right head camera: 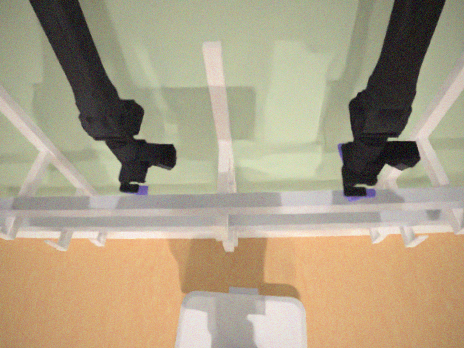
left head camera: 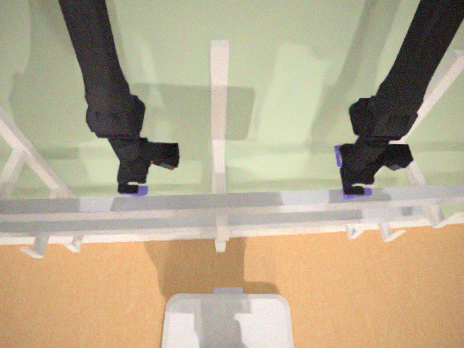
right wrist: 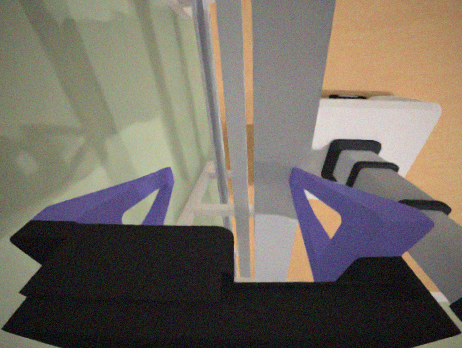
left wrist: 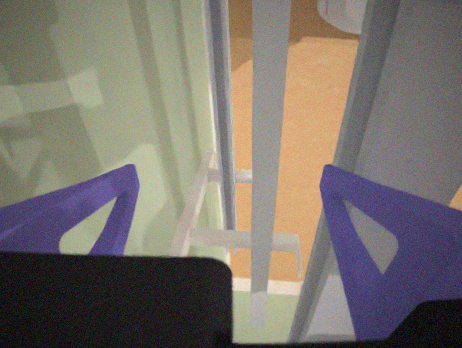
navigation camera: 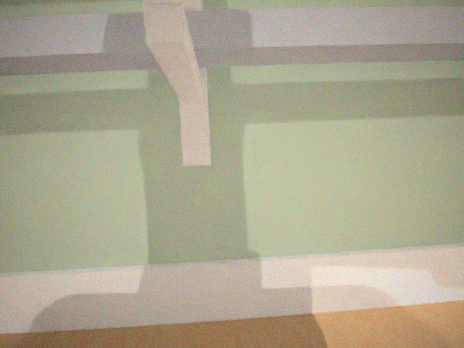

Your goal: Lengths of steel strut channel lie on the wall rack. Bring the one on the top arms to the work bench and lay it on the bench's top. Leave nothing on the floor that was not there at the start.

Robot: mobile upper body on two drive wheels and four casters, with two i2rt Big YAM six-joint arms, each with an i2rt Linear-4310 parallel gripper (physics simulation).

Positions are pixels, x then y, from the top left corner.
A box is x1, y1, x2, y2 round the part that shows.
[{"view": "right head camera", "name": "my right gripper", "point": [349, 182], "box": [338, 142, 377, 200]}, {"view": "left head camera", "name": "my left gripper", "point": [142, 180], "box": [117, 146, 150, 195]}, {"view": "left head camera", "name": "my right gripper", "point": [343, 182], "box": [334, 144, 375, 199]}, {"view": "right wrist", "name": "my right gripper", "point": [231, 174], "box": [1, 167, 461, 347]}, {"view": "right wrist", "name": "steel strut channel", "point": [289, 52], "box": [252, 0, 335, 281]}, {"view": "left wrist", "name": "my left gripper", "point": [229, 174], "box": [0, 164, 461, 347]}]
